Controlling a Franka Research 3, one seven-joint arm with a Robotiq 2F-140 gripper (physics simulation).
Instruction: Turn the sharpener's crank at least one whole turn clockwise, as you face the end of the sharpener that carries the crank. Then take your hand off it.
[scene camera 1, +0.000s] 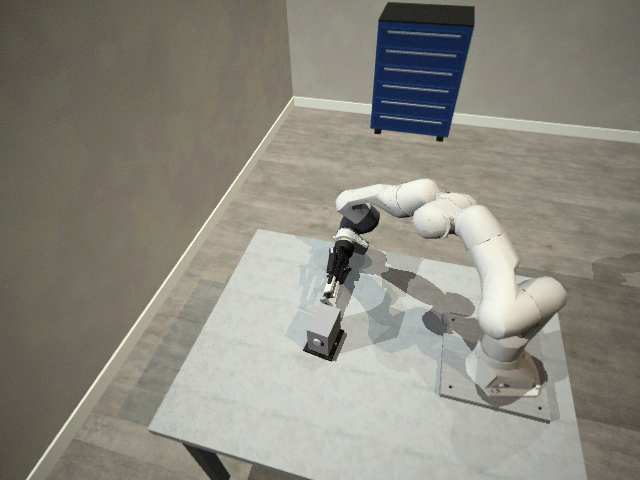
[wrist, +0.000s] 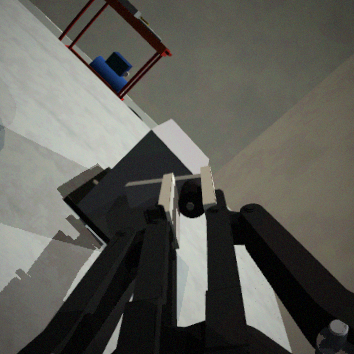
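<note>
The sharpener is a grey box (scene camera 1: 324, 322) (wrist: 135, 185) on a dark base (scene camera 1: 336, 350) on the table (scene camera 1: 268, 392). A small round piece (scene camera 1: 317, 342) shows on its near end in the scene view. The crank is on the far end; in the wrist view its thin pale arm (wrist: 145, 183) runs across the dark end face and passes behind one finger. The crank's black round knob (wrist: 190, 201) sits between the two finger pads and fills the narrow gap. My gripper (scene camera 1: 331, 290) (wrist: 189, 184) is shut on the knob. Contact at the pads is partly hidden.
The arm's base plate (scene camera 1: 454, 361) is at the table's right side. A blue drawer cabinet (scene camera 1: 417, 77) stands against the back wall. A red-framed bench (wrist: 145, 36) with a blue object (wrist: 107, 72) beneath shows far off in the wrist view.
</note>
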